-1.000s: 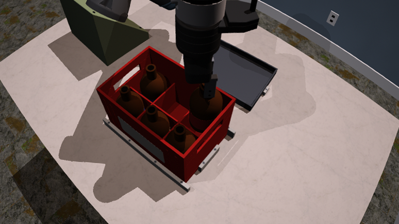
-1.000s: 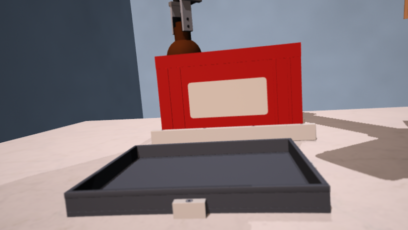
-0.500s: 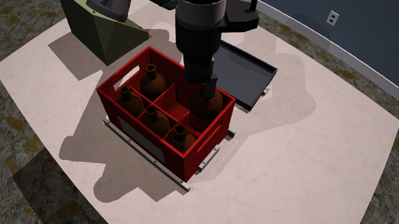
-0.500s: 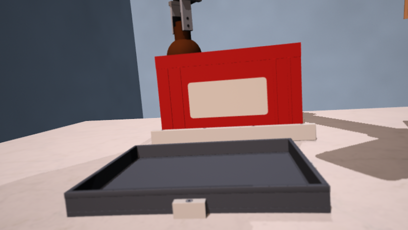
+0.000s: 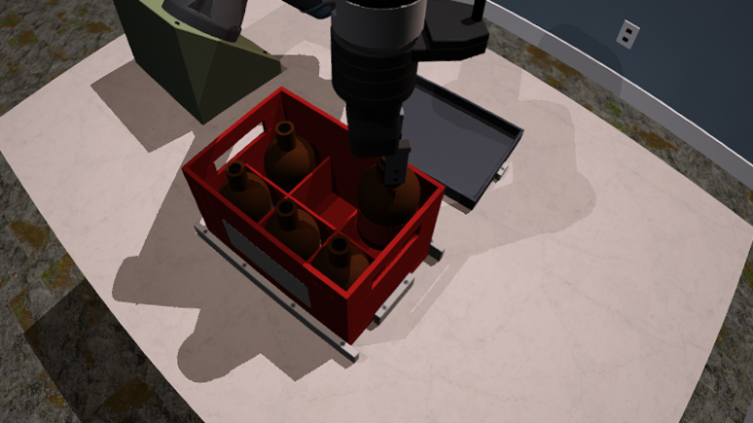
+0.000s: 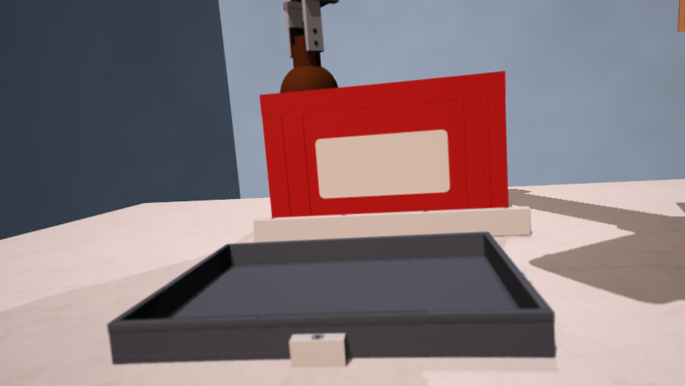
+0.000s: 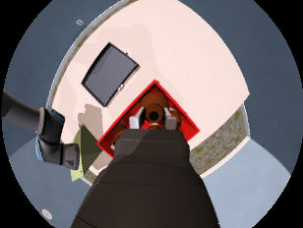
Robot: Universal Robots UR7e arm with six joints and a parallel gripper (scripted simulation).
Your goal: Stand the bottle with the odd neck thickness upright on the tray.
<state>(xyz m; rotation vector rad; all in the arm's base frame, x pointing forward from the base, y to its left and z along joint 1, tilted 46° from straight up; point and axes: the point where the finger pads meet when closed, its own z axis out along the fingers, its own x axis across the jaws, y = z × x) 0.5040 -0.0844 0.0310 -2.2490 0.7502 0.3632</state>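
Now: the bottle 70 mm below my hand. Also, from my hand: dark grey tray: 100 mm behind, 240 mm to the left, 230 mm below; red crate: 80 mm behind, 50 mm to the right, 160 mm below.
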